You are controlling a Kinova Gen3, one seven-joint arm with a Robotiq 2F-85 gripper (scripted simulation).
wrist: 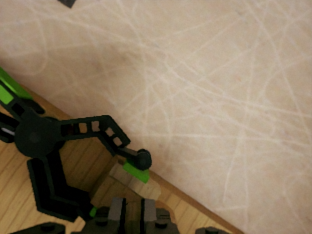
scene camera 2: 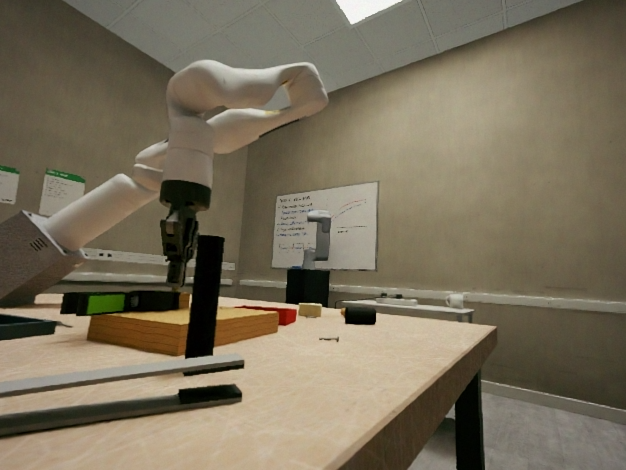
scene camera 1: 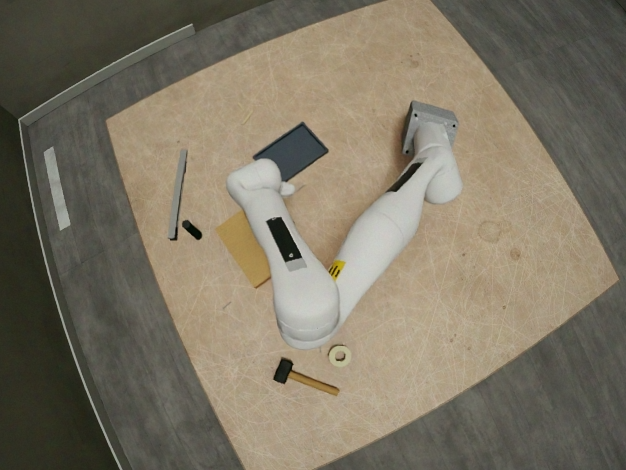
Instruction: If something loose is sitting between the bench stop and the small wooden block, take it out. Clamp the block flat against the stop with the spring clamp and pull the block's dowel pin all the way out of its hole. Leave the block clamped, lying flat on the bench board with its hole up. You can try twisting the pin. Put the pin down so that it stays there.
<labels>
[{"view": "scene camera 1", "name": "mallet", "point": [283, 372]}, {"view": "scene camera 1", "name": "grey bar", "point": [181, 170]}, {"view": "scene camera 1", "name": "dark tray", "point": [291, 154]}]
</labels>
